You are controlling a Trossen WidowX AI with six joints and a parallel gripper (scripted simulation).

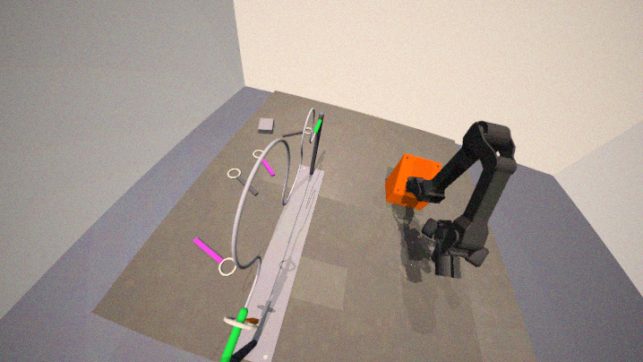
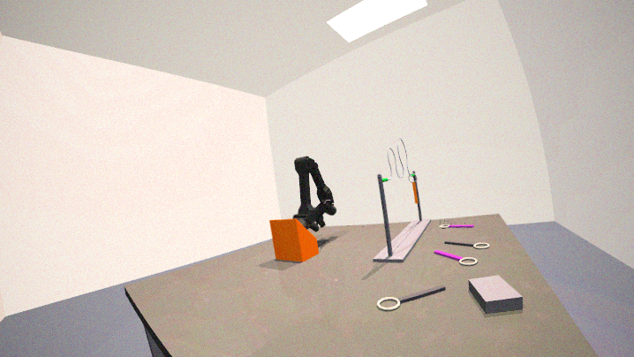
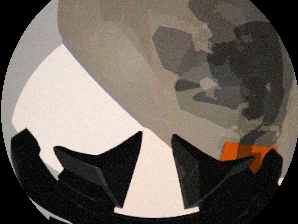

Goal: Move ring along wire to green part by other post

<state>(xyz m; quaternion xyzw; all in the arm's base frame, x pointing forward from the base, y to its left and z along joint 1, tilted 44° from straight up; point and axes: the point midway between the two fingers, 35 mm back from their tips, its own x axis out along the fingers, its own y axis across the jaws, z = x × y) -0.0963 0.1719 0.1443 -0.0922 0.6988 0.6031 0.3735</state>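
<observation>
Right now my gripper tip is 620 mm short of the ring with orange handle, 260 mm to the right of it and 140 mm below it. Also, from my gripper tip: grey block (810 mm ahead, 550 mm to the right, 70 mm below).
</observation>
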